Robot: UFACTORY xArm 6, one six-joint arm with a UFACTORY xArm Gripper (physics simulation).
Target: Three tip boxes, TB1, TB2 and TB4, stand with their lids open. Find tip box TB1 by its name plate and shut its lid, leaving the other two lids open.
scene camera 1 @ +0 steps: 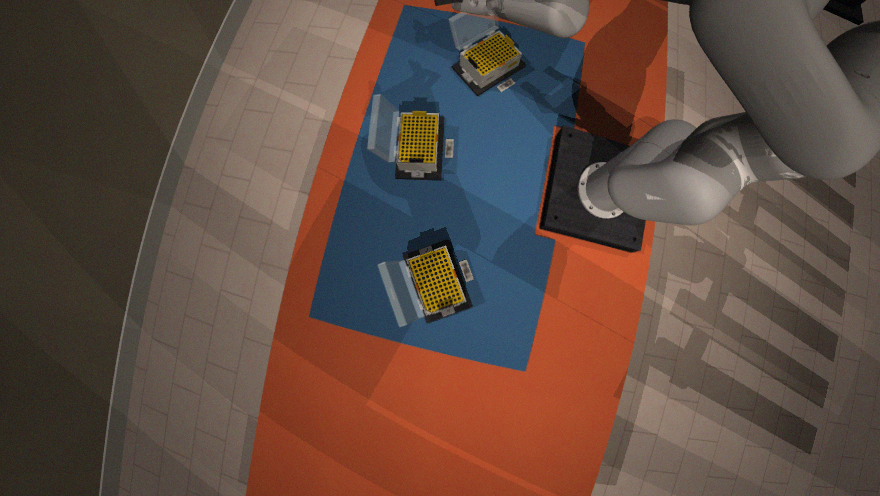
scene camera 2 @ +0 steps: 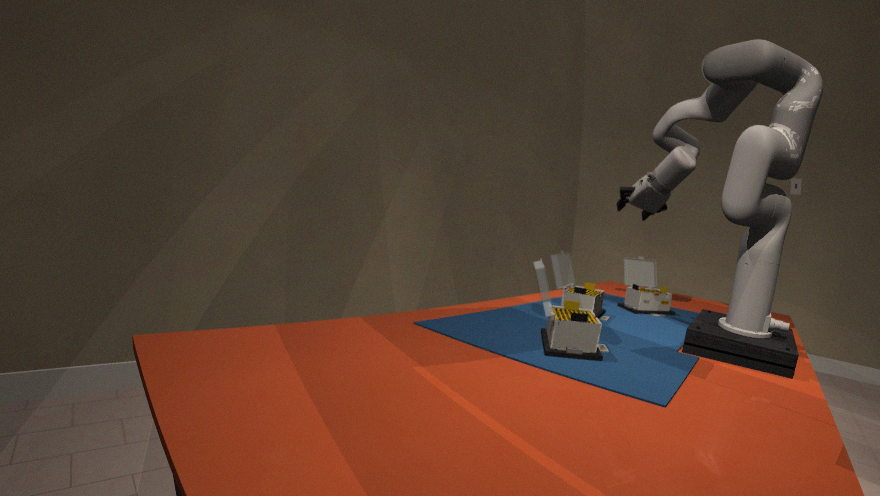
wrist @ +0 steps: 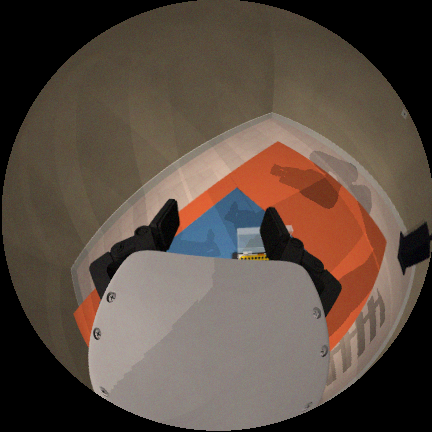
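Pixels of known places: gripper, fingertip midpoint: (scene camera 2: 630, 211) (wrist: 220, 214); arm's base at its link origin: (scene camera 1: 603, 190) (scene camera 2: 744, 329).
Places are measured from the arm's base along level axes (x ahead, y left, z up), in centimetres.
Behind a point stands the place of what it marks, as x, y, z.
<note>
Three tip boxes with yellow racks stand with their clear lids open. One box (scene camera 1: 491, 55) @[30.9, -26.6, 0.7] (scene camera 2: 648, 299) (wrist: 254, 258) @[34.4, -27.8, 0.6] is at the top of the mat in scene view 1; its lid (scene camera 1: 471, 29) @[36.8, -30.9, 3.6] (scene camera 2: 640, 272) @[36.5, -32.3, 5.3] (wrist: 249, 241) @[38.3, -29.3, 3.9] stands up. The second box (scene camera 1: 418, 140) (scene camera 2: 582, 300) @[40.2, 4.1, -0.6] is in the middle, its lid (scene camera 1: 383, 128) @[49.4, -0.8, 4.4] (scene camera 2: 561, 269) @[49.7, -0.6, 5.3] open to the left. The third box (scene camera 1: 436, 280) (scene camera 2: 574, 332) @[28.6, 32.5, -1.0] is lowest, its lid (scene camera 1: 400, 293) @[37.4, 31.3, 4.8] (scene camera 2: 542, 287) @[34.3, 36.3, 6.1] open to the left. The name plates are too small to read. My gripper (scene camera 2: 632, 213) @[40.1, -24.9, 23.3] (wrist: 220, 214) @[40.1, -24.9, 23.3] is open and empty, high above the mat.
The boxes stand on a blue mat (scene camera 1: 369, 246) @[47.9, 23.3, -5.1] (scene camera 2: 492, 335) @[44.2, 34.8, -5.1] on the orange table (scene camera 1: 431, 425) @[25.3, 59.2, -5.4] (scene camera 2: 308, 400) @[38.0, 76.8, -5.4] (wrist: 295, 175) @[44.3, -66.3, -5.4]. The black robot base (scene camera 1: 563, 209) @[8.5, 6.5, -0.1] (scene camera 2: 733, 351) @[1.2, 10.9, -2.8] stands at the mat's right edge in scene view 1. Small plates lie on the mat beside the boxes.
</note>
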